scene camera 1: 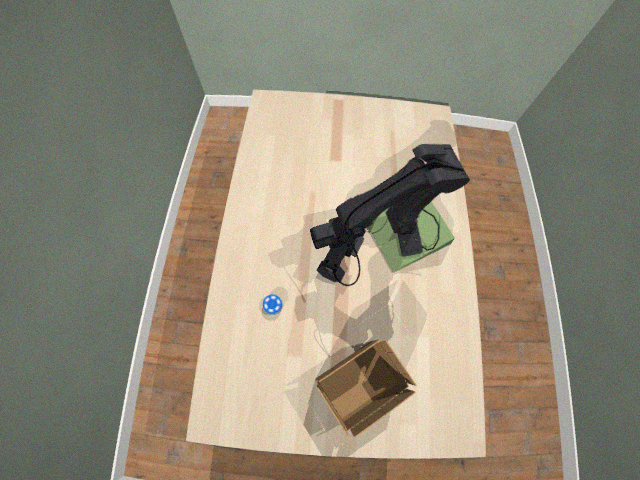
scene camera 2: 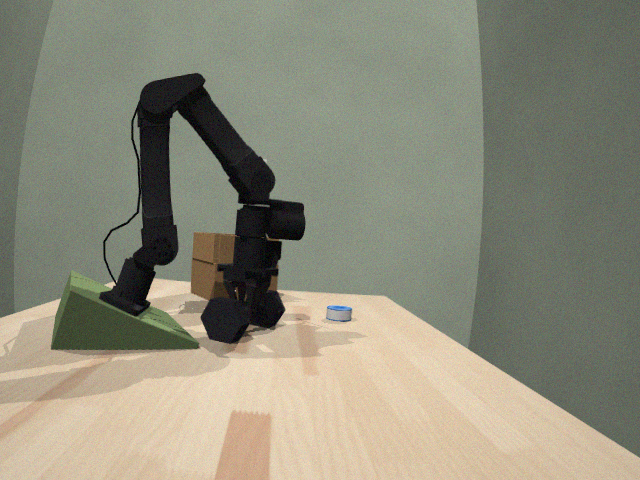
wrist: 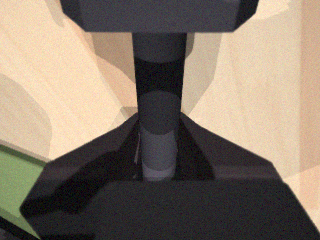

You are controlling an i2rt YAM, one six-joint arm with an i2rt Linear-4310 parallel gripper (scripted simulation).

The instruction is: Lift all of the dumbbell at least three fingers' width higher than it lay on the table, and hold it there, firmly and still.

Labels:
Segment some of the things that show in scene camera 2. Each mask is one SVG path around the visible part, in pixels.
My gripper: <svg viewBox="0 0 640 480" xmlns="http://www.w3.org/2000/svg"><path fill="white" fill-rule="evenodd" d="M235 237L233 263L218 264L217 271L224 271L223 284L230 299L241 300L244 306L245 295L247 295L249 319L252 320L270 286L271 275L278 276L279 269L262 268L265 238L247 238L247 242L243 242L243 237Z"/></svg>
A cardboard box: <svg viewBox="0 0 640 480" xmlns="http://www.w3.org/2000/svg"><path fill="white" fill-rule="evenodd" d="M272 276L271 285L268 290L277 291L278 276ZM202 232L193 244L191 293L209 301L220 296L230 298L223 284L223 271L218 272L217 265L233 263L235 237L240 236Z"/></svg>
A black dumbbell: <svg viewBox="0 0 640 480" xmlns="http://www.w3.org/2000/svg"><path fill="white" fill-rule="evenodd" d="M278 291L266 291L252 320L248 318L247 299L244 302L244 306L241 300L224 297L210 299L201 315L201 320L209 339L231 344L241 339L249 324L265 328L275 326L286 310Z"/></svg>

